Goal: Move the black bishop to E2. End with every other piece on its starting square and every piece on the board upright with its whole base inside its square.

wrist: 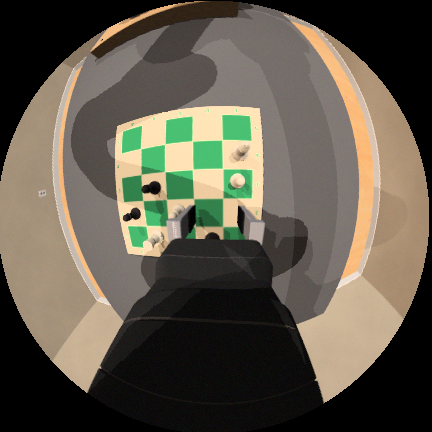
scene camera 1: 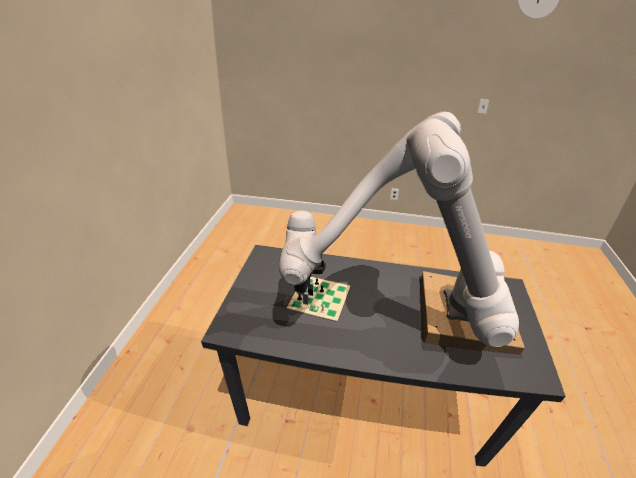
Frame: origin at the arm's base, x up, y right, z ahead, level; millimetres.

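Seen in the pictures: gripper, fingertip midpoint: [wrist: 216, 213] [scene camera 1: 308, 299].
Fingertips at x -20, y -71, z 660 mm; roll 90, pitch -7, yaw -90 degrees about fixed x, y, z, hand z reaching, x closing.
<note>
A point is followed by its place in that frame.
The green-and-cream chessboard [scene camera 1: 334, 306] @[z 547, x -38, y -70 mm] [wrist: 257, 140] @[z 572, x -38, y -135 mm] lies on the table. My gripper [scene camera 1: 307, 293] @[z 660, x -20, y -71 mm] [wrist: 216, 213] @[z 660, x -20, y -71 mm] is open and empty, with its fingers apart over the far part of the board. A black piece [scene camera 1: 299, 297] @[z 699, x -24, y -65 mm] [wrist: 212, 236] @[z 693, x -30, y -62 mm] stands near the far edge; the gripper body partly hides it in the wrist view. Two other black pieces, one [scene camera 1: 321, 288] @[z 619, x -21, y 7 mm] [wrist: 151, 188] @[z 618, x -23, y 7 mm] further in and one [scene camera 1: 316, 281] @[z 650, x -22, y 48 mm] [wrist: 132, 214] @[z 649, x -23, y 46 mm] near the left edge in the wrist view, stand on the board. Which black piece is the bishop, I cannot tell.
A white piece [wrist: 178, 211] @[z 653, x -25, y -24 mm] is close beside the left finger in the wrist view. Another white piece [wrist: 153, 241] @[z 687, x -13, y 15 mm] stands at the lower left. Two more, one [wrist: 237, 181] @[z 624, x -7, y -98 mm] and one [wrist: 241, 152] @[z 591, x -21, y -109 mm], stand along the right side. The dark table [scene camera 1: 370, 359] @[z 371, x -43, y -302 mm] carries the arm's wooden base [scene camera 1: 434, 318] @[z 142, x 14, y -103 mm].
</note>
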